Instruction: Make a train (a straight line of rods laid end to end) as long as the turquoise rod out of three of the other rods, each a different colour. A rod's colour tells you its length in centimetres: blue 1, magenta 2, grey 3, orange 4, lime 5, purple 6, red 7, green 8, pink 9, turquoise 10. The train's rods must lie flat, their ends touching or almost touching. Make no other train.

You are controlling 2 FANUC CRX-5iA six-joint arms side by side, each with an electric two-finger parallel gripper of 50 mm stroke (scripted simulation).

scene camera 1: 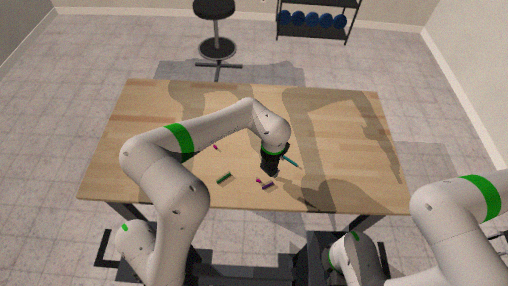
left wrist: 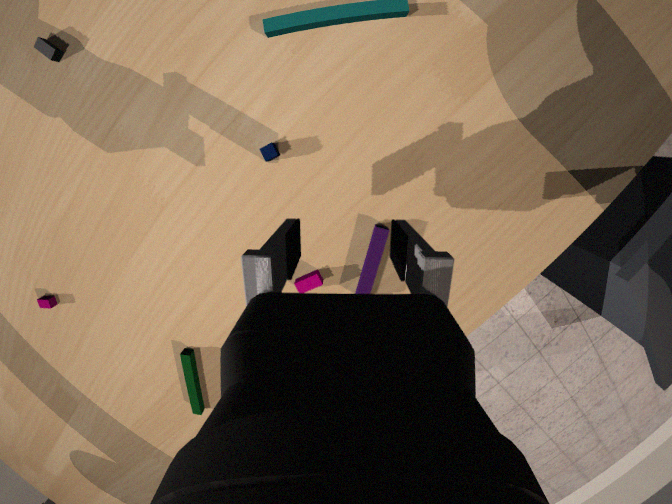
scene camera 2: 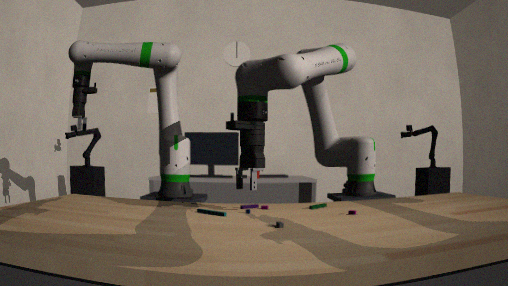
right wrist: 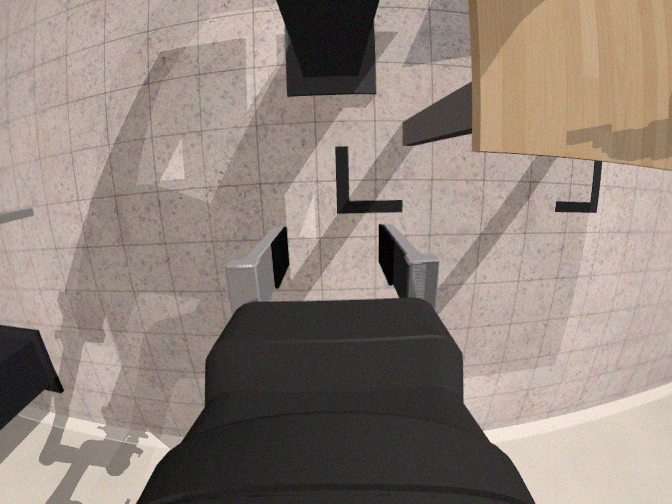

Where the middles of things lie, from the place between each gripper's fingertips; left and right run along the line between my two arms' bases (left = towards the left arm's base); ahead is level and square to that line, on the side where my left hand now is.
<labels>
I see the purple rod (left wrist: 380, 233) 40 mm behind my left hand (scene camera 2: 246, 189), 10 mm to the left of it and 70 mm below it. The rest, counted from my left hand: green rod (left wrist: 188, 360) (10 mm behind, 220 mm to the left, 70 mm below).
Now: the purple rod 78 cm to the left of my right hand, 33 cm ahead of it and 28 cm below it. From my right hand the other things lie so: green rod (99 cm to the left, 35 cm ahead, 28 cm below).
</labels>
